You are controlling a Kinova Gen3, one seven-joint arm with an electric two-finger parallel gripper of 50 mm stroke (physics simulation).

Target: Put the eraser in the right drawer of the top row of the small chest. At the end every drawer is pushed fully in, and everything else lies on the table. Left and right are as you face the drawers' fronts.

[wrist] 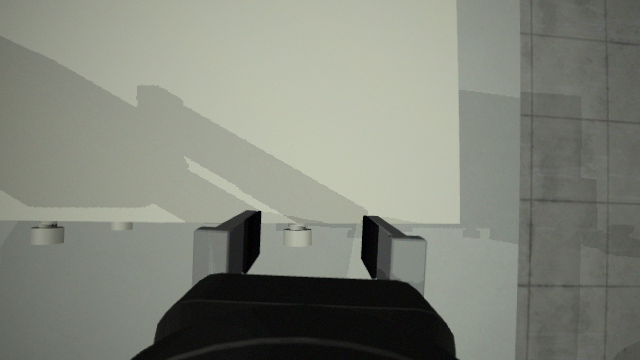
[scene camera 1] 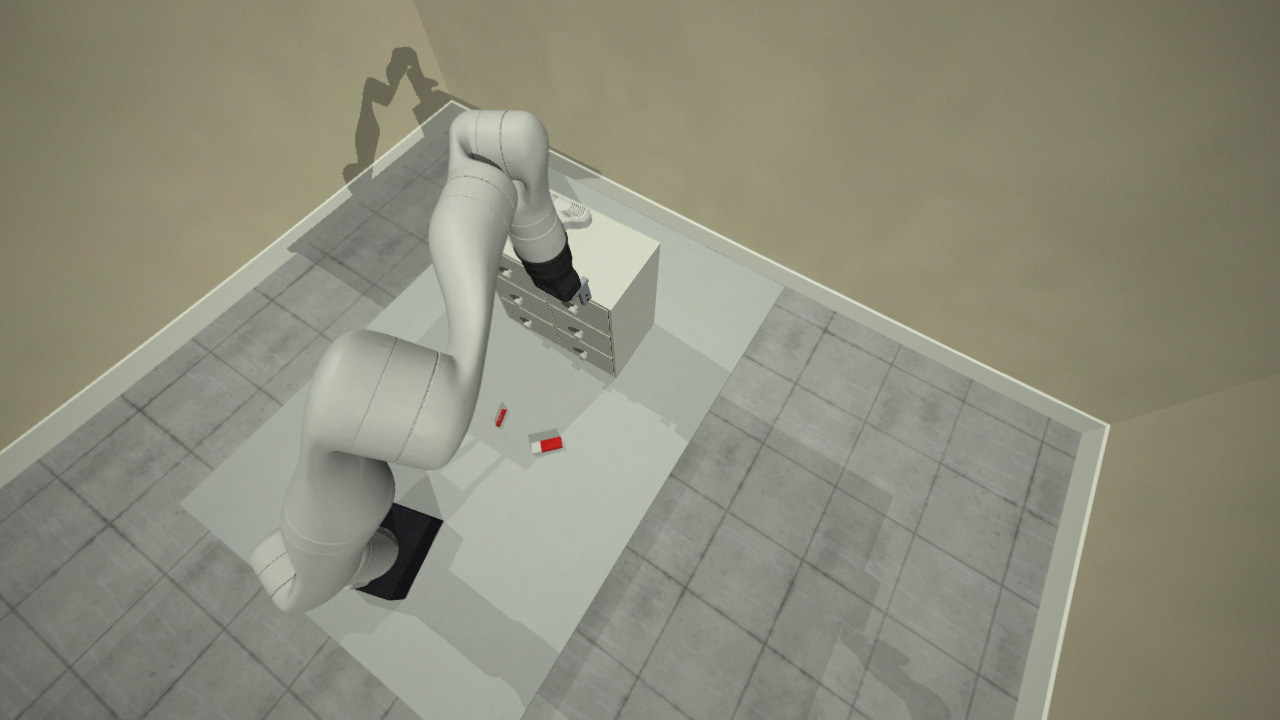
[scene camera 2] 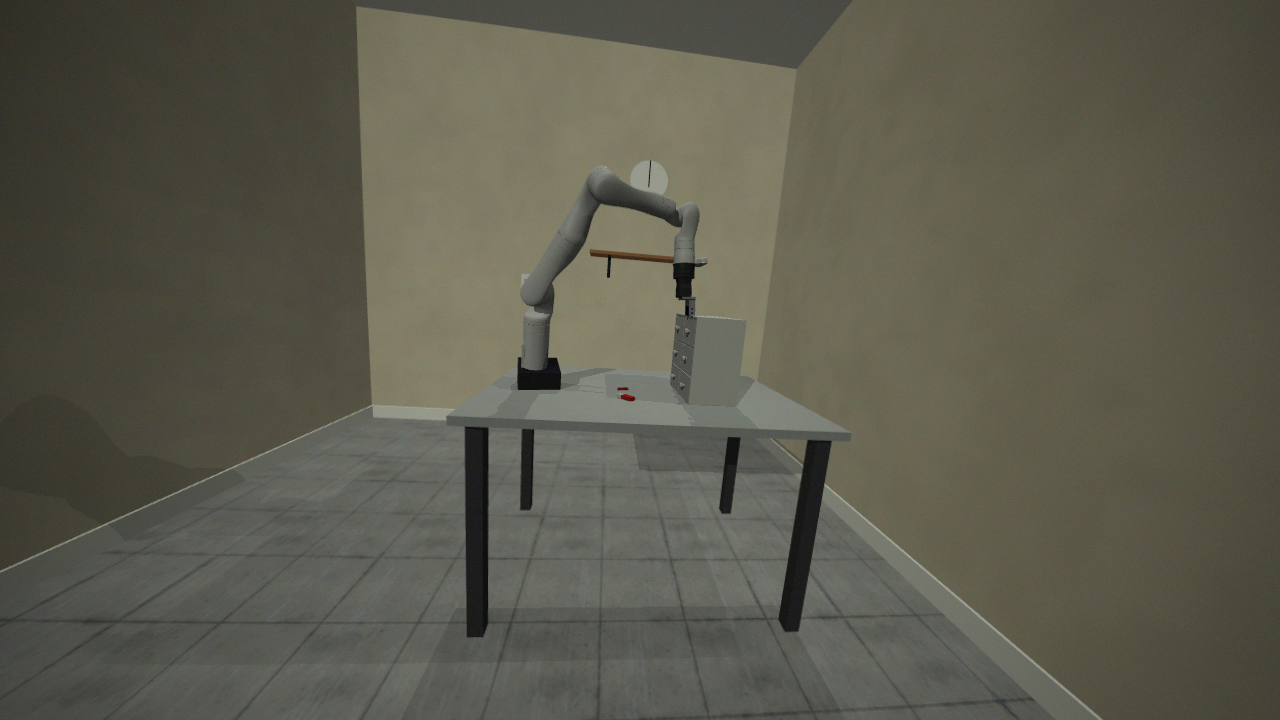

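Where they show: gripper, fingertip midpoint: (wrist: 311, 235) (scene camera 1: 574, 293) (scene camera 2: 689, 315); arm's base, origin of the base link: (scene camera 1: 371, 553) (scene camera 2: 535, 365).
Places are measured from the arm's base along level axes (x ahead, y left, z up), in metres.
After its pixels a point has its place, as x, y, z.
Observation:
The eraser (scene camera 1: 549, 444) {0.343, -0.148, -0.066} (scene camera 2: 627, 397) {0.344, -0.160, -0.068}, white with a red sleeve, lies on the table in front of the small chest. The white chest (scene camera 1: 622, 259) {0.666, -0.149, 0.232} (scene camera 2: 718, 362) {0.653, -0.191, 0.079} (wrist: 350, 100) {0.623, -0.134, 0.232} has two columns of three drawers, and all visible fronts look flush. The top right drawer's round knob (scene camera 1: 571, 308) {0.548, -0.105, 0.185} (scene camera 2: 687, 332) {0.552, -0.115, 0.172} shows; in the wrist view a knob (wrist: 297, 237) {0.549, -0.106, 0.185} appears between the fingers, nearer the left one. My gripper (scene camera 1: 583, 291) {0.555, -0.113, 0.233} (scene camera 2: 689, 308) {0.555, -0.113, 0.233} (wrist: 311, 235) {0.555, -0.113, 0.233} is open and empty, pointing down at the chest's front top edge, its tips at about the height of the chest top. The eraser does not show in the wrist view.
A smaller red item (scene camera 1: 501, 416) {0.342, -0.016, -0.069} (scene camera 2: 622, 388) {0.338, -0.018, -0.072} lies on the table (scene camera 1: 537, 555) {0.145, -0.255, -0.079} (scene camera 2: 644, 427) {0.370, -0.406, -0.088} near the eraser, on the side of the left drawers. My black base (scene camera 1: 416, 546) {0.047, -0.058, -0.015} (scene camera 2: 538, 376) {0.022, -0.064, -0.028} stands opposite the chest. A brown shelf (scene camera 2: 631, 257) hangs on the far wall.

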